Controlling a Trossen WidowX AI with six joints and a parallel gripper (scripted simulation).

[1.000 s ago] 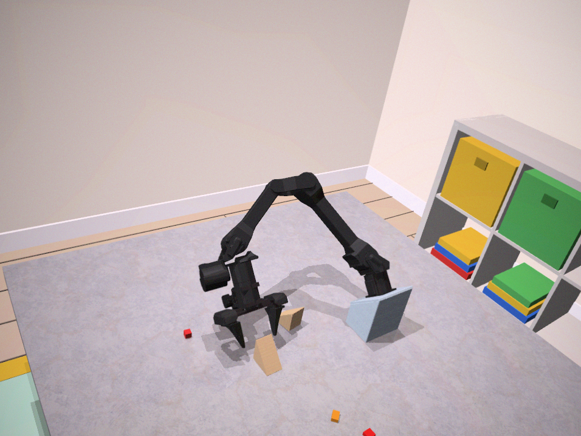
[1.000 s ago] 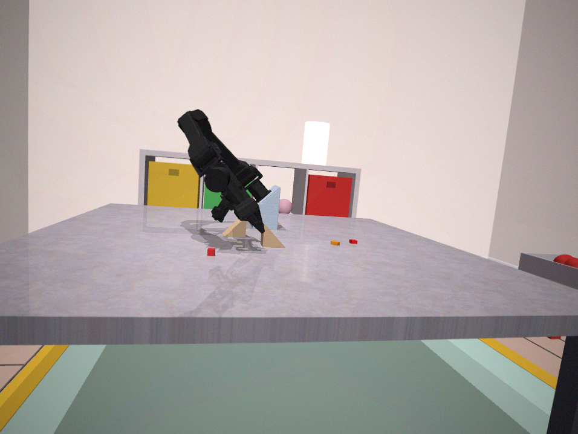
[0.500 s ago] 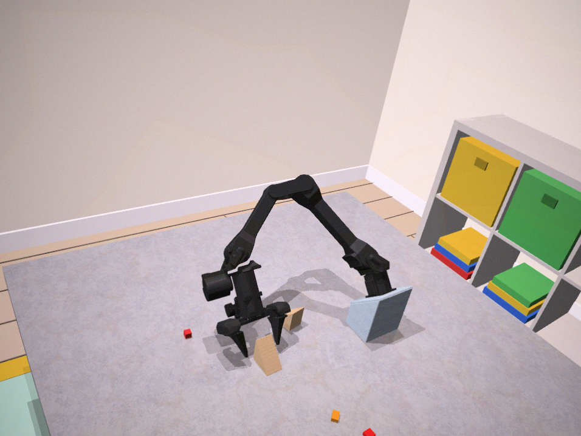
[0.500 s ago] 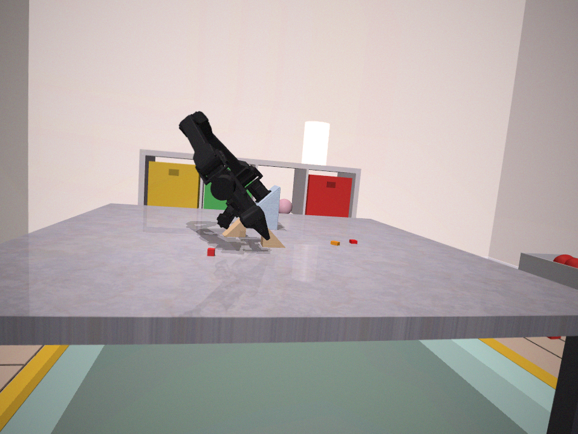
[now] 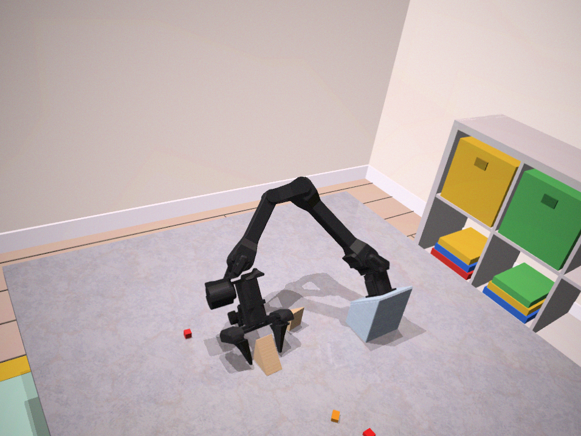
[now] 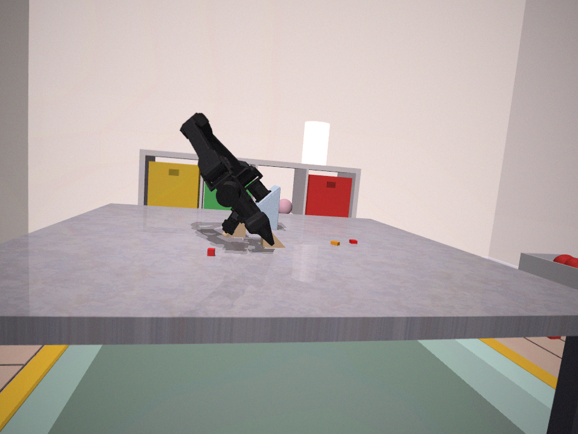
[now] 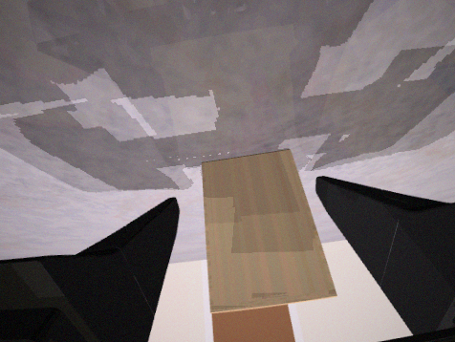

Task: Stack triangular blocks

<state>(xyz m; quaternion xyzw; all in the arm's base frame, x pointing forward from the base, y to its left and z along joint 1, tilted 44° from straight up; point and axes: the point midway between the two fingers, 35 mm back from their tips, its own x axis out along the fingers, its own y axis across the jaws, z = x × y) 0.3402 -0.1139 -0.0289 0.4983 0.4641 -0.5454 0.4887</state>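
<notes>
My gripper tip is now 22 cm to the right of the orange cube, 4 cm past it and 1 cm above it. From my gripper tip the other things lie so: block: 1 cm to the right.
</notes>
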